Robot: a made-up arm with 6 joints. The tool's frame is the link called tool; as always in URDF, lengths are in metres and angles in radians. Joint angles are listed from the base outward.
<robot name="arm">
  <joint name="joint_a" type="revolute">
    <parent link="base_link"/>
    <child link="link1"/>
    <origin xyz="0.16 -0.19 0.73"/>
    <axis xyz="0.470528 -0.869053 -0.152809"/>
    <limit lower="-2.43" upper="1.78"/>
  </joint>
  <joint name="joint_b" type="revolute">
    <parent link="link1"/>
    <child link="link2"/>
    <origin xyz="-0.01 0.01 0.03"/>
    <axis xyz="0 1 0"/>
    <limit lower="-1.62" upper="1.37"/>
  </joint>
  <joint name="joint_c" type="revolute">
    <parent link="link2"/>
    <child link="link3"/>
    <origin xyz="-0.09 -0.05 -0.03"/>
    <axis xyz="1 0 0"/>
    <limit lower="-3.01" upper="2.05"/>
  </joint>
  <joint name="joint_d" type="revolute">
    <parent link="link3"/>
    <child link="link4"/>
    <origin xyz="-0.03 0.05 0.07"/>
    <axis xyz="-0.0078 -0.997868 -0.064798"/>
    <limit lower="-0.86" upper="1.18"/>
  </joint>
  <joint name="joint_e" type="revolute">
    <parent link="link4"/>
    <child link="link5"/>
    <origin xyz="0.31 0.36 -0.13"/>
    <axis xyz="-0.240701 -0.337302 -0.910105"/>
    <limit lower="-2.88" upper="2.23"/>
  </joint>
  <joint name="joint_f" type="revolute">
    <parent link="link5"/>
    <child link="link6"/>
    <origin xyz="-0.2 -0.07 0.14"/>
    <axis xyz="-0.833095 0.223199 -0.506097"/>
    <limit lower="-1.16" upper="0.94"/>
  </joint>
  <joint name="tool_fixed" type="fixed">
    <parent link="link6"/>
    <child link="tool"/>
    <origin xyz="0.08 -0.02 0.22" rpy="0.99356 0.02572 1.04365"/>
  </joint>
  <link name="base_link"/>
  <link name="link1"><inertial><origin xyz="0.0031 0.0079 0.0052"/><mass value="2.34"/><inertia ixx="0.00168" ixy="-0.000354" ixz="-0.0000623" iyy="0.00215" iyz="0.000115" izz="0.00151"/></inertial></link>
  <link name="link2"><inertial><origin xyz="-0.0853 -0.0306 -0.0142"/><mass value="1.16"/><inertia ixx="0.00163" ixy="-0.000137" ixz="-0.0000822" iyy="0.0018" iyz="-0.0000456" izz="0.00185"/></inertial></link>
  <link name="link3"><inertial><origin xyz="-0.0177 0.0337 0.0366"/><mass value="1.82"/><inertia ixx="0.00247" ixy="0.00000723" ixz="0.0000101" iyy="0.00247" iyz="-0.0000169" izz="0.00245"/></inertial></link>
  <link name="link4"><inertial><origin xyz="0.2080 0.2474 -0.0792"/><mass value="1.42"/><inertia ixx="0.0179" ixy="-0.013" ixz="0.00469" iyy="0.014" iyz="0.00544" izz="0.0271"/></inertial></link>
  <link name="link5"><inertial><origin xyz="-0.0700 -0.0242 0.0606"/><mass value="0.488"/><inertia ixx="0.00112" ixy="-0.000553" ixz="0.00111" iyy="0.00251" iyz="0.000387" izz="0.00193"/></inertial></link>
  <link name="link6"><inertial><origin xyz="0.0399 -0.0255 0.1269"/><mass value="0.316"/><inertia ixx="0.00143" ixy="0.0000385" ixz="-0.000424" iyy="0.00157" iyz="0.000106" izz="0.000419"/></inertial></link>
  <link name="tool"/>
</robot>
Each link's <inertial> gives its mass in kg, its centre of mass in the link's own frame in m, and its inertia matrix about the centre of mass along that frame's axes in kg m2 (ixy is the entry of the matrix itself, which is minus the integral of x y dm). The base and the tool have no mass. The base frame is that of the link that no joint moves.
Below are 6 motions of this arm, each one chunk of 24 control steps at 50 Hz.
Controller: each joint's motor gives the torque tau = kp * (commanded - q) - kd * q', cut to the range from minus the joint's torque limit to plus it. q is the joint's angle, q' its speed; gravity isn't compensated. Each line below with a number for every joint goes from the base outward.
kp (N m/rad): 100 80 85 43 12 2.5
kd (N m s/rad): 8 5.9 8.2 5.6 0.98 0.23
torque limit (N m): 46 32 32 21 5.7 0.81
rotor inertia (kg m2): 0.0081 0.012 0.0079 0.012 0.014 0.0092
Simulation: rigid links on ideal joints. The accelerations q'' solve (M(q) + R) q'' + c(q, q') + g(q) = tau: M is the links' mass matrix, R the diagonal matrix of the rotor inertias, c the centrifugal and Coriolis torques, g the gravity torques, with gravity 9.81 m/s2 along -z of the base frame. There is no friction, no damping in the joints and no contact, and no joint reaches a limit. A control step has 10 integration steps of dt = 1/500 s. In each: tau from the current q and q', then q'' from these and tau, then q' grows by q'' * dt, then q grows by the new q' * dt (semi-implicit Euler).
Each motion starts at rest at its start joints. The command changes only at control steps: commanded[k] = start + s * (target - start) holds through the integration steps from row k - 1 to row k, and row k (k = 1, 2, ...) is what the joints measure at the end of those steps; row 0 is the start. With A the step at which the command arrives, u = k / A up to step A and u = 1 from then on. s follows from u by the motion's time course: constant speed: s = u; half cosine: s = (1 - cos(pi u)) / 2; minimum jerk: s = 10 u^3 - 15 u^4 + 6 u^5; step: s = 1 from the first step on.
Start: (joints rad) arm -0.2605 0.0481 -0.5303 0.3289 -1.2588 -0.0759
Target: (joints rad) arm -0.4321 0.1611 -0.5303 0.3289 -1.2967 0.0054
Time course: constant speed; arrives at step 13
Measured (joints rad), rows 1 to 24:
1: -0.2611 0.0447 -0.5347 0.3268 -1.2602 -0.0763
2: -0.2634 0.0409 -0.5419 0.3218 -1.2631 -0.0752
3: -0.2685 0.0400 -0.5494 0.3155 -1.2674 -0.0727
4: -0.2765 0.0422 -0.5564 0.3086 -1.2730 -0.0694
5: -0.2868 0.0472 -0.5631 0.3015 -1.2799 -0.0658
6: -0.2989 0.0544 -0.5693 0.2940 -1.2878 -0.0622
7: -0.3124 0.0631 -0.5750 0.2864 -1.2968 -0.0588
8: -0.3269 0.0728 -0.5804 0.2788 -1.3065 -0.0560
9: -0.3419 0.0832 -0.5854 0.2713 -1.3168 -0.0536
10: -0.3572 0.0939 -0.5898 0.2640 -1.3273 -0.0518
11: -0.3726 0.1046 -0.5937 0.2571 -1.3378 -0.0505
12: -0.3879 0.1152 -0.5971 0.2508 -1.3481 -0.0495
13: -0.4029 0.1256 -0.5999 0.2452 -1.3579 -0.0486
14: -0.4162 0.1356 -0.6025 0.2396 -1.3670 -0.0477
15: -0.4275 0.1442 -0.6050 0.2339 -1.3751 -0.0471
16: -0.4366 0.1512 -0.6073 0.2284 -1.3823 -0.0471
17: -0.4438 0.1566 -0.6094 0.2233 -1.3883 -0.0477
18: -0.4493 0.1603 -0.6110 0.2190 -1.3931 -0.0488
19: -0.4531 0.1628 -0.6121 0.2156 -1.3968 -0.0503
20: -0.4555 0.1640 -0.6125 0.2133 -1.3994 -0.0520
21: -0.4568 0.1643 -0.6125 0.2119 -1.4010 -0.0537
22: -0.4571 0.1637 -0.6119 0.2116 -1.4017 -0.0551
23: -0.4566 0.1626 -0.6110 0.2121 -1.4016 -0.0562
24: -0.4555 0.1610 -0.6097 0.2134 -1.4008 -0.0567

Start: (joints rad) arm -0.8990 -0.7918 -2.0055 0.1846 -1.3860 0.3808
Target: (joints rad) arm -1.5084 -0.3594 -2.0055 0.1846 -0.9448 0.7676
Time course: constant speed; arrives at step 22
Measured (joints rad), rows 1 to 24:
1: -0.9015 -0.7925 -2.0047 0.1869 -1.3880 0.3819
2: -0.9075 -0.7929 -2.0021 0.1918 -1.3912 0.3845
3: -0.9168 -0.7918 -1.9984 0.1982 -1.3931 0.3874
4: -0.9292 -0.7882 -1.9943 0.2054 -1.3924 0.3907
5: -0.9446 -0.7818 -1.9901 0.2130 -1.3886 0.3946
6: -0.9627 -0.7724 -1.9859 0.2206 -1.3816 0.3998
7: -0.9832 -0.7601 -1.9821 0.2282 -1.3716 0.4070
8: -1.0057 -0.7452 -1.9785 0.2356 -1.3591 0.4167
9: -1.0300 -0.7281 -1.9753 0.2428 -1.3443 0.4293
10: -1.0556 -0.7092 -1.9724 0.2497 -1.3277 0.4447
11: -1.0822 -0.6890 -1.9698 0.2562 -1.3095 0.4629
12: -1.1095 -0.6680 -1.9675 0.2623 -1.2900 0.4833
13: -1.1372 -0.6465 -1.9656 0.2678 -1.2695 0.5056
14: -1.1651 -0.6251 -1.9640 0.2727 -1.2482 0.5291
15: -1.1929 -0.6038 -1.9627 0.2770 -1.2263 0.5533
16: -1.2205 -0.5831 -1.9617 0.2804 -1.2041 0.5776
17: -1.2478 -0.5630 -1.9610 0.2830 -1.1817 0.6014
18: -1.2748 -0.5436 -1.9606 0.2848 -1.1596 0.6245
19: -1.3014 -0.5250 -1.9604 0.2859 -1.1378 0.6465
20: -1.3276 -0.5072 -1.9605 0.2861 -1.1164 0.6672
21: -1.3534 -0.4901 -1.9608 0.2857 -1.0957 0.6867
22: -1.3790 -0.4736 -1.9612 0.2847 -1.0757 0.7050
23: -1.4014 -0.4566 -1.9623 0.2834 -1.0562 0.7225
24: -1.4206 -0.4407 -1.9635 0.2818 -1.0376 0.7392

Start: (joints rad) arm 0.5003 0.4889 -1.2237 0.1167 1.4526 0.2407
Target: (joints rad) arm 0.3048 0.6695 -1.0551 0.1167 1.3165 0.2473
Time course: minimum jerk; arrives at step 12
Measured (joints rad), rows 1 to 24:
1: 0.5023 0.4896 -1.2263 0.1147 1.4542 0.2391
2: 0.5028 0.4882 -1.2309 0.1108 1.4591 0.2362
3: 0.5013 0.4858 -1.2358 0.1057 1.4668 0.2338
4: 0.4970 0.4834 -1.2396 0.1000 1.4767 0.2334
5: 0.4898 0.4821 -1.2410 0.0940 1.4876 0.2362
6: 0.4793 0.4832 -1.2391 0.0885 1.4982 0.2428
7: 0.4659 0.4876 -1.2336 0.0836 1.5068 0.2528
8: 0.4500 0.4961 -1.2249 0.0795 1.5122 0.2653
9: 0.4324 0.5089 -1.2136 0.0764 1.5132 0.2783
10: 0.4140 0.5256 -1.2009 0.0740 1.5092 0.2899
11: 0.3958 0.5453 -1.1879 0.0720 1.5002 0.2979
12: 0.3785 0.5665 -1.1758 0.0702 1.4867 0.3007
13: 0.3624 0.5878 -1.1651 0.0682 1.4700 0.2979
14: 0.3477 0.6078 -1.1560 0.0660 1.4517 0.2897
15: 0.3346 0.6256 -1.1486 0.0634 1.4334 0.2775
16: 0.3234 0.6406 -1.1429 0.0607 1.4162 0.2627
17: 0.3142 0.6526 -1.1385 0.0579 1.4011 0.2471
18: 0.3070 0.6614 -1.1354 0.0552 1.3887 0.2322
19: 0.3017 0.6672 -1.1331 0.0529 1.3793 0.2192
20: 0.2983 0.6702 -1.1315 0.0510 1.3729 0.2089
21: 0.2967 0.6706 -1.1304 0.0496 1.3695 0.2020
22: 0.2966 0.6689 -1.1296 0.0489 1.3687 0.1984
23: 0.2977 0.6655 -1.1290 0.0487 1.3702 0.1983
24: 0.2999 0.6608 -1.1284 0.0491 1.3735 0.2011

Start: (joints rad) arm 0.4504 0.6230 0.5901 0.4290 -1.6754 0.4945
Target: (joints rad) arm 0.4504 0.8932 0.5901 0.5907 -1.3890 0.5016
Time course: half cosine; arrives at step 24
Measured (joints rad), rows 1 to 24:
1: 0.4523 0.6244 0.5904 0.4249 -1.6731 0.4938
2: 0.4537 0.6264 0.5896 0.4187 -1.6681 0.4908
3: 0.4543 0.6294 0.5874 0.4120 -1.6619 0.4867
4: 0.4542 0.6339 0.5845 0.4055 -1.6554 0.4824
5: 0.4535 0.6402 0.5811 0.3996 -1.6489 0.4785
6: 0.4522 0.6483 0.5776 0.3946 -1.6422 0.4751
7: 0.4505 0.6584 0.5741 0.3906 -1.6353 0.4721
8: 0.4485 0.6703 0.5709 0.3877 -1.6277 0.4692
9: 0.4462 0.6840 0.5679 0.3861 -1.6193 0.4664
10: 0.4438 0.6993 0.5653 0.3857 -1.6100 0.4635
11: 0.4413 0.7158 0.5631 0.3865 -1.5995 0.4603
12: 0.4387 0.7334 0.5613 0.3885 -1.5880 0.4569
13: 0.4362 0.7518 0.5598 0.3916 -1.5756 0.4533
14: 0.4337 0.7707 0.5588 0.3956 -1.5623 0.4494
15: 0.4313 0.7898 0.5581 0.4005 -1.5485 0.4454
16: 0.4290 0.8087 0.5578 0.4061 -1.5343 0.4412
17: 0.4269 0.8272 0.5578 0.4122 -1.5200 0.4372
18: 0.4248 0.8450 0.5581 0.4187 -1.5059 0.4332
19: 0.4230 0.8618 0.5586 0.4255 -1.4922 0.4294
20: 0.4213 0.8773 0.5593 0.4323 -1.4794 0.4259
21: 0.4197 0.8914 0.5602 0.4389 -1.4676 0.4228
22: 0.4184 0.9038 0.5611 0.4453 -1.4571 0.4200
23: 0.4172 0.9143 0.5622 0.4513 -1.4481 0.4176
24: 0.4161 0.9228 0.5633 0.4567 -1.4407 0.4156

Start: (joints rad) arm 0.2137 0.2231 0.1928 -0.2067 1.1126 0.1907
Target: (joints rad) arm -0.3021 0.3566 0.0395 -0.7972 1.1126 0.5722
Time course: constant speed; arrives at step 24
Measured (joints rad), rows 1 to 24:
1: 0.2133 0.2182 0.1889 -0.2099 1.1106 0.1929
2: 0.2099 0.2118 0.1813 -0.2174 1.1077 0.1948
3: 0.2021 0.2077 0.1721 -0.2283 1.1055 0.1958
4: 0.1901 0.2065 0.1618 -0.2421 1.1047 0.1974
5: 0.1747 0.2077 0.1506 -0.2584 1.1057 0.2015
6: 0.1566 0.2108 0.1385 -0.2769 1.1086 0.2091
7: 0.1365 0.2151 0.1256 -0.2972 1.1134 0.2209
8: 0.1150 0.2201 0.1123 -0.3188 1.1200 0.2370
9: 0.0925 0.2256 0.0986 -0.3416 1.1279 0.2571
10: 0.0695 0.2311 0.0849 -0.3651 1.1368 0.2807
11: 0.0463 0.2367 0.0714 -0.3890 1.1463 0.3070
12: 0.0231 0.2420 0.0583 -0.4132 1.1560 0.3353
13: 0.0001 0.2472 0.0457 -0.4374 1.1655 0.3648
14: -0.0226 0.2520 0.0338 -0.4614 1.1743 0.3947
15: -0.0449 0.2566 0.0226 -0.4851 1.1823 0.4244
16: -0.0669 0.2609 0.0122 -0.5084 1.1892 0.4534
17: -0.0884 0.2650 0.0027 -0.5314 1.1950 0.4812
18: -0.1095 0.2689 -0.0060 -0.5539 1.1995 0.5076
19: -0.1303 0.2727 -0.0140 -0.5759 1.2029 0.5324
20: -0.1507 0.2763 -0.0212 -0.5976 1.2052 0.5556
21: -0.1709 0.2798 -0.0278 -0.6188 1.2066 0.5771
22: -0.1908 0.2832 -0.0338 -0.6397 1.2071 0.5970
23: -0.2106 0.2866 -0.0393 -0.6602 1.2070 0.6156
24: -0.2302 0.2900 -0.0444 -0.6805 1.2063 0.6330

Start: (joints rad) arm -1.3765 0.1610 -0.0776 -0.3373 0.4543 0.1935
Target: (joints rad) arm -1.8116 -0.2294 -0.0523 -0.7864 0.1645 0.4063
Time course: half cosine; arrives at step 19
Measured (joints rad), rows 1 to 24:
1: -1.3777 0.1580 -0.0785 -0.3343 0.4539 0.1974
2: -1.3790 0.1512 -0.0796 -0.3302 0.4535 0.2067
3: -1.3818 0.1412 -0.0796 -0.3270 0.4528 0.2193
4: -1.3871 0.1283 -0.0784 -0.3256 0.4509 0.2339
5: -1.3956 0.1124 -0.0761 -0.3266 0.4470 0.2494
6: -1.4075 0.0935 -0.0729 -0.3306 0.4402 0.2652
7: -1.4232 0.0720 -0.0693 -0.3378 0.4303 0.2809
8: -1.4424 0.0480 -0.0655 -0.3485 0.4171 0.2963
9: -1.4648 0.0220 -0.0619 -0.3625 0.4007 0.3114
10: -1.4902 -0.0055 -0.0587 -0.3799 0.3816 0.3261
11: -1.5178 -0.0339 -0.0560 -0.4003 0.3603 0.3407
12: -1.5470 -0.0627 -0.0542 -0.4232 0.3374 0.3550
13: -1.5771 -0.0911 -0.0531 -0.4481 0.3135 0.3692
14: -1.6072 -0.1185 -0.0528 -0.4745 0.2895 0.3832
15: -1.6365 -0.1442 -0.0534 -0.5015 0.2659 0.3971
16: -1.6643 -0.1676 -0.0547 -0.5286 0.2434 0.4106
17: -1.6897 -0.1880 -0.0566 -0.5550 0.2227 0.4236
18: -1.7120 -0.2051 -0.0591 -0.5798 0.2042 0.4358
19: -1.7306 -0.2182 -0.0619 -0.6025 0.1884 0.4468
20: -1.7455 -0.2278 -0.0647 -0.6225 0.1755 0.4564
21: -1.7573 -0.2350 -0.0671 -0.6399 0.1655 0.4645
22: -1.7663 -0.2404 -0.0689 -0.6546 0.1580 0.4710
23: -1.7731 -0.2447 -0.0699 -0.6668 0.1526 0.4758
24: -1.7779 -0.2482 -0.0701 -0.6766 0.1489 0.4790

